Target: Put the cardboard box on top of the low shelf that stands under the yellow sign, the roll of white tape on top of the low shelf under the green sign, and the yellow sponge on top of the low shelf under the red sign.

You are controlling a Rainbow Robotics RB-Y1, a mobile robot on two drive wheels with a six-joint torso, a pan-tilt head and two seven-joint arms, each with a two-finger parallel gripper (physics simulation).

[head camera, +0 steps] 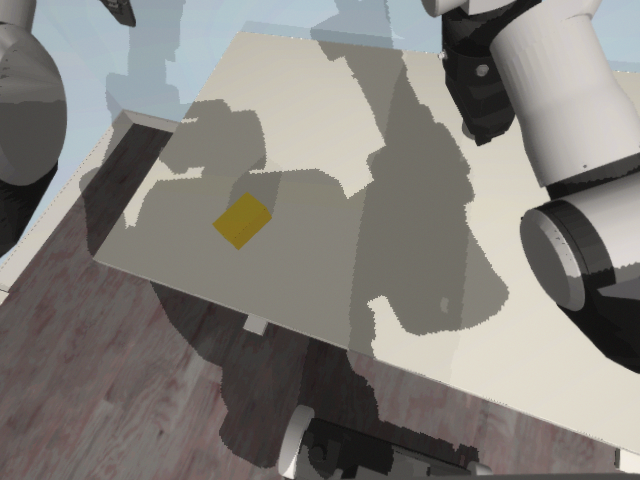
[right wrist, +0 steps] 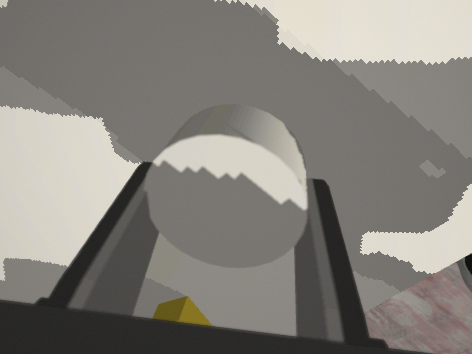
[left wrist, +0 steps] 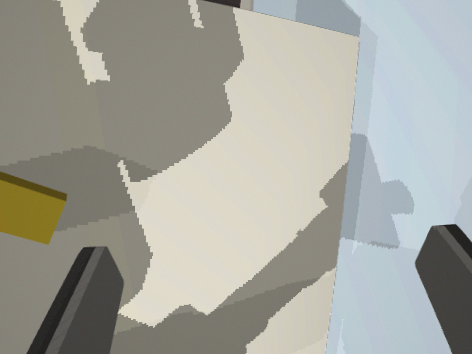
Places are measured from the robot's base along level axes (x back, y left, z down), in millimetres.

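Where they show: left gripper, between the fingertips: (left wrist: pixel 269 256); right gripper, between the fingertips: (head camera: pixel 475 126) (right wrist: pixel 231 189); robot's base, origin of its link: (head camera: pixel 381 466).
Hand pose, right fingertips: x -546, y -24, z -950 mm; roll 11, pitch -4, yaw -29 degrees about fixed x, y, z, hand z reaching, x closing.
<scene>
Each offset is from my right fingertips to the top centre of the thing. Level surfaces: height alone.
The yellow sponge {dy +407, dx +128, dz +185 mm} (head camera: pixel 240 219) (left wrist: pixel 27 210) (right wrist: pixel 182 310) lies on a white table top, in shadow, left of centre in the head view. My left gripper (left wrist: pixel 269 256) is open and empty above the table's far edge; the sponge is beyond its left-hand finger in the left wrist view. My right gripper (head camera: pixel 483 135) (right wrist: pixel 231 189) is shut on the roll of white tape {dy -6, dx -2, dz -23 mm} (right wrist: pixel 225 225) and holds it above the table, to the right of the sponge in the head view. The cardboard box, the signs and the low shelves do not show.
The white table {dz +230 mm} (head camera: pixel 299 248) (left wrist: pixel 280 140) (right wrist: pixel 45 200) spans the middle of the head view. A white frame-like edge (head camera: pixel 49 227) runs beside it at the left. Wooden floor {dz +950 mm} (head camera: pixel 77 372) shows in front, with part of the robot's dark base (head camera: pixel 361 449). A white leg (head camera: pixel 255 324) shows under the near edge.
</scene>
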